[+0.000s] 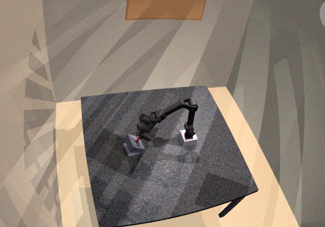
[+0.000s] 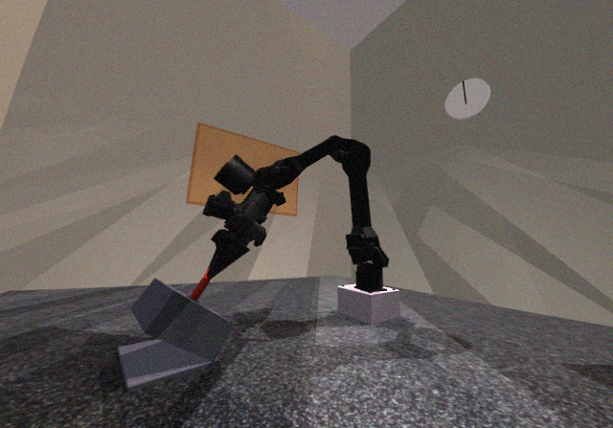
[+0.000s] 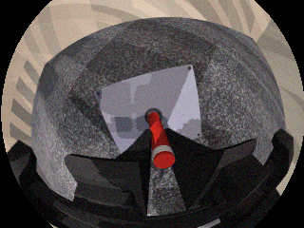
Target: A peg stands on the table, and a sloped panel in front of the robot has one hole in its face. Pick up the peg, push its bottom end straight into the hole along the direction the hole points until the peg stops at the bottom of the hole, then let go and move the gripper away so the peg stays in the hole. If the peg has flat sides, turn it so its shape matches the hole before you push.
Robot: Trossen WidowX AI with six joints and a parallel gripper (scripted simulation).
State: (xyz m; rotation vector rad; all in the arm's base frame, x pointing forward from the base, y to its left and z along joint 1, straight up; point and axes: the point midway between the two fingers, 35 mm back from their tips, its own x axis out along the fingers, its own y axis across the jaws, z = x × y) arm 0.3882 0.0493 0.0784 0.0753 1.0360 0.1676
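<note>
Now: the grey sloped panel 4 cm ahead of my gripper tip, 1 cm to the left of it and 6 cm below it. Round my gripper tip: red round peg 1 cm behind, 1 cm above.
</note>
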